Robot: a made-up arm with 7 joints.
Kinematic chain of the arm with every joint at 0, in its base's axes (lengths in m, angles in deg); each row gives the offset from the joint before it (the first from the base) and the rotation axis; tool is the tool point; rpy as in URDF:
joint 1: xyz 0 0 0.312 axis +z
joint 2: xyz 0 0 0 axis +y
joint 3: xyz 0 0 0.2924 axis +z
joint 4: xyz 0.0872 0 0 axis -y
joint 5: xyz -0.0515 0 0.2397 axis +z
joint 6: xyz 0 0 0 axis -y
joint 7: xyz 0.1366 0 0 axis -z
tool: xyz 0 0 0 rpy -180 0 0
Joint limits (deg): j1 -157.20..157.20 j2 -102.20..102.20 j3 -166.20..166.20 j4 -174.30..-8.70 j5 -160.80..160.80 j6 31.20..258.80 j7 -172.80..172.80
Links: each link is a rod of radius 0.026 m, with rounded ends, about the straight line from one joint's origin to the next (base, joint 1, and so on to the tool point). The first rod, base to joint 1, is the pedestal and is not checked.
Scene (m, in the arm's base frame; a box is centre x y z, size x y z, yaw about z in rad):
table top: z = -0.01
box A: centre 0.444 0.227 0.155 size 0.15 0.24 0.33 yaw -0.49
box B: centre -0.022 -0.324 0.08 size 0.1 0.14 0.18 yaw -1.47
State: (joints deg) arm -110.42 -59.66 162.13 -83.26 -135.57 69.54 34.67
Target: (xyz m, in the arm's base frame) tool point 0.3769 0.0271 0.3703
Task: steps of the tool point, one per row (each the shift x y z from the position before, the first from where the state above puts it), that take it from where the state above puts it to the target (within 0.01 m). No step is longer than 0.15 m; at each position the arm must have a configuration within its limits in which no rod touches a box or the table.
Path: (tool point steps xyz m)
1: 0.0388 -0.0266 0.1139
2: 0.0277 -0.0516 0.1066
3: 0.0166 -0.0740 0.0914
4: 0.0062 -0.0910 0.0692
5: -0.0027 -0.1011 0.0420
6: -0.0037 -0.0312 -0.0799
7: -0.0220 -0.0359 -0.0755
8: -0.0400 -0.0376 -0.0674

